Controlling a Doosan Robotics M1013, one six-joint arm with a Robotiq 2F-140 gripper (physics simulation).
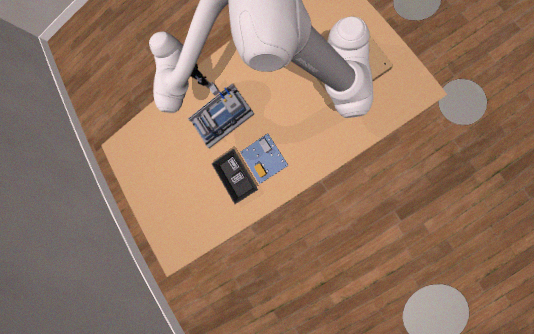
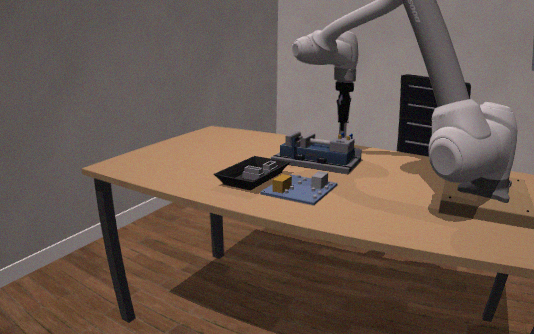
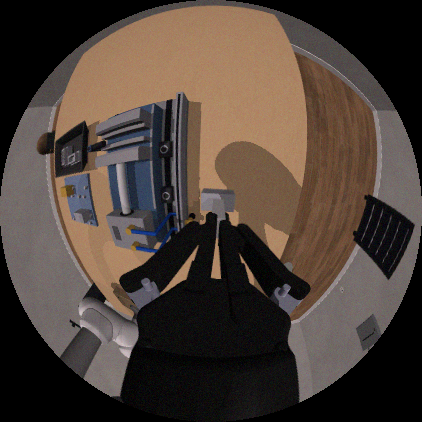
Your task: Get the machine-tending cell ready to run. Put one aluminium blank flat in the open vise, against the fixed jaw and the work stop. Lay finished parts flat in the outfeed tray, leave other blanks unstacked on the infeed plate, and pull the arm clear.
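Where they show: gripper, fingertip midpoint: (image 1: 209,85) (image 3: 217,207); arm's base, link origin: (image 2: 485,187).
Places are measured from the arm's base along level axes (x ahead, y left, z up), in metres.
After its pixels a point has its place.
My gripper (image 1: 207,81) {y -0.187, x 0.652, z 0.016 m} (image 2: 342,123) (image 3: 217,207) {y -0.187, x 0.652, z 0.016 m} is shut with nothing between the fingers. It hangs beside the far end of the blue vise (image 1: 220,114) {y -0.018, x 0.656, z 0.012 m} (image 2: 317,152) {y 0.031, x 0.640, z 0.003 m} (image 3: 138,165) {y -0.043, x 0.694, z 0.011 m}. A small grey part (image 1: 214,88) {y -0.175, x 0.639, z -0.013 m} (image 3: 217,199) shows right at the fingertips, outside the vise. The vise stands open with no blank between its jaws. The blue infeed plate (image 1: 275,162) {y 0.313, x 0.507, z -0.041 m} (image 2: 302,196) {y 0.332, x 0.507, z -0.041 m} (image 3: 80,196) {y 0.236, x 0.572, z -0.040 m} holds one grey blank (image 1: 264,144) {y 0.216, x 0.516, z -0.005 m} (image 2: 319,179) {y 0.249, x 0.502, z -0.011 m} and a yellow block (image 1: 260,169) {y 0.318, x 0.583, z -0.006 m} (image 2: 281,183) {y 0.348, x 0.570, z -0.012 m}. The black outfeed tray (image 1: 243,188) {y 0.364, x 0.707, z -0.037 m} (image 2: 229,175) {y 0.359, x 0.762, z -0.026 m} holds two finished parts (image 1: 233,163) {y 0.232, x 0.699, z -0.017 m} (image 1: 237,178) {y 0.309, x 0.710, z -0.017 m}.
The arm's large links (image 1: 266,30) {y 0.208, x 0.318, z 0.763 m} hang over the back of the table. Its base (image 1: 352,66) stands on a mounting board at the back right. A black cabinet (image 2: 415,112) (image 3: 383,232) stands behind the table.
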